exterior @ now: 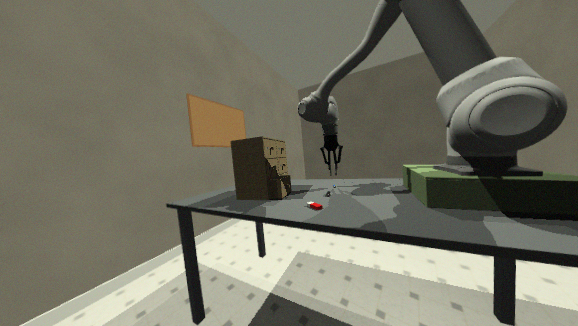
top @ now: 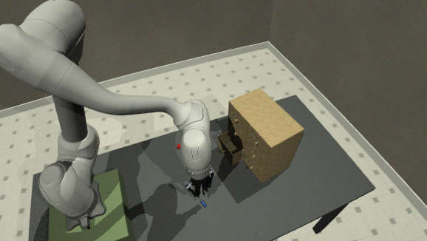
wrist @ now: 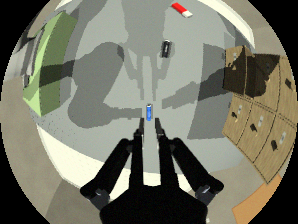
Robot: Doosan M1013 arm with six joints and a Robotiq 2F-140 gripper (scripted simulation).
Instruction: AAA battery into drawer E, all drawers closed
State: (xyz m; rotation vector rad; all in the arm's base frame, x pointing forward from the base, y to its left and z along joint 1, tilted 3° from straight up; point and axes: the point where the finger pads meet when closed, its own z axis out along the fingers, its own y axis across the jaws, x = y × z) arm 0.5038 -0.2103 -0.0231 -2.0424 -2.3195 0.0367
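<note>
Now: the AAA battery 10 cm below my hand. Also, from my hand: red-and-white object 34 cm to the left, 10 cm below, 6 cm ahead; dark cylinder 18 cm to the left, 10 cm below, 2 cm ahead.
</note>
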